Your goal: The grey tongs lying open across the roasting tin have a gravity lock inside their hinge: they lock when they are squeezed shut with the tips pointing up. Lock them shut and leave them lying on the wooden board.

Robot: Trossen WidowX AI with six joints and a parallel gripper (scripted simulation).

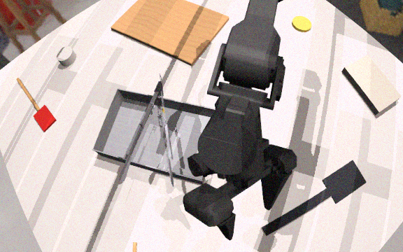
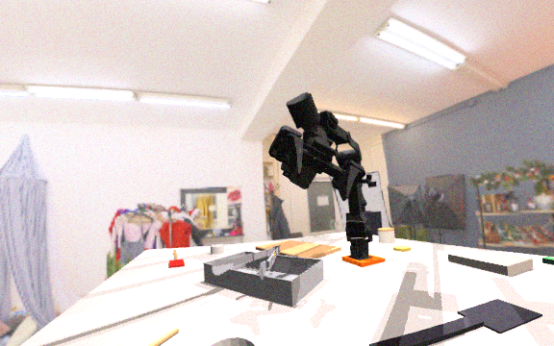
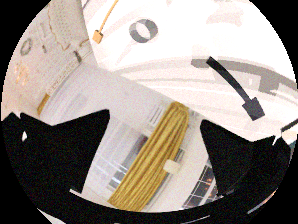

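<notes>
My gripper tip is 10 mm short of the grey roasting tin, 320 mm to the left of it and 220 mm above it. The rest, counted from my gripper tip: wooden board: 270 mm behind, 650 mm to the right, 240 mm below; then black spatula: 220 mm behind, 100 mm to the left, 240 mm below; then beige block: 610 mm behind, 20 mm to the right, 240 mm below.
</notes>
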